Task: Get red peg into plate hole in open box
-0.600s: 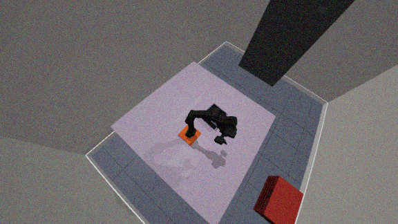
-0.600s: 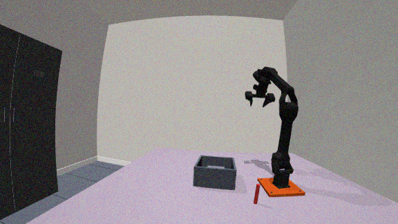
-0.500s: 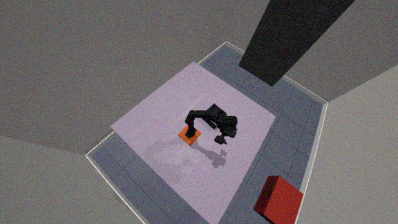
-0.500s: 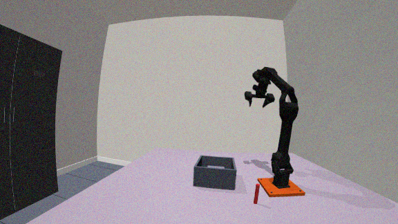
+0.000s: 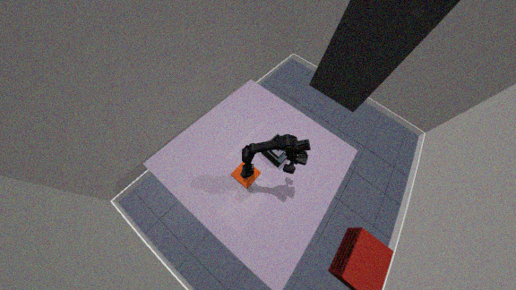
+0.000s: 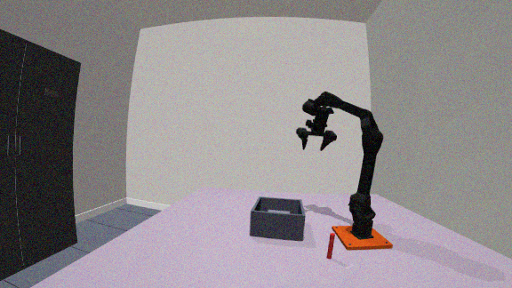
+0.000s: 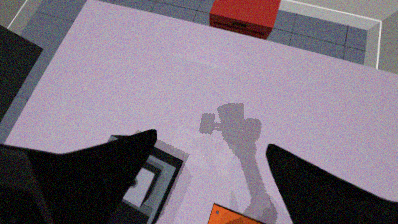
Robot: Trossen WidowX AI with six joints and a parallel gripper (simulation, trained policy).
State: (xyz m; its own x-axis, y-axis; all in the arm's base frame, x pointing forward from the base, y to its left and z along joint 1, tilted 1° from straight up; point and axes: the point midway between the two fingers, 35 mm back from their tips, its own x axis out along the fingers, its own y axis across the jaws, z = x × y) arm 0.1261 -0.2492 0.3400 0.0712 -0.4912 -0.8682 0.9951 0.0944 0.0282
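Right now my gripper tip is 40 mm short of the red peg, 370 mm to the right of it and 280 mm above it. The rest, counted from my gripper tip: grey box: 170 mm ahead, 160 mm to the left, 290 mm below; plate: 170 mm ahead, 160 mm to the left, 270 mm below.
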